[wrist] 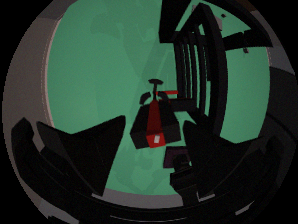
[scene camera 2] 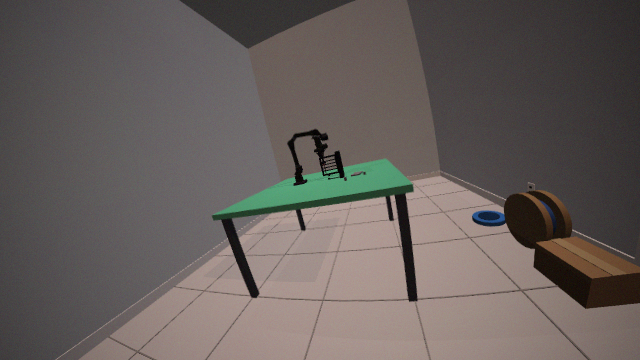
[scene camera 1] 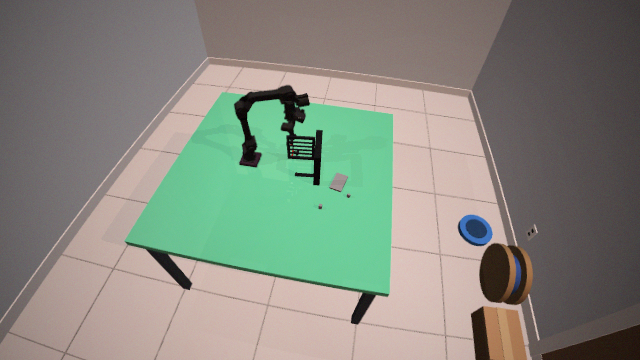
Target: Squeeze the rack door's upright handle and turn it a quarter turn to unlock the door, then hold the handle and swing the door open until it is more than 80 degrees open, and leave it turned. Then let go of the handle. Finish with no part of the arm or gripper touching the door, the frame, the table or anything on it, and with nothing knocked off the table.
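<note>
Black rack door visible. My gripper open, holding nothing.
</note>
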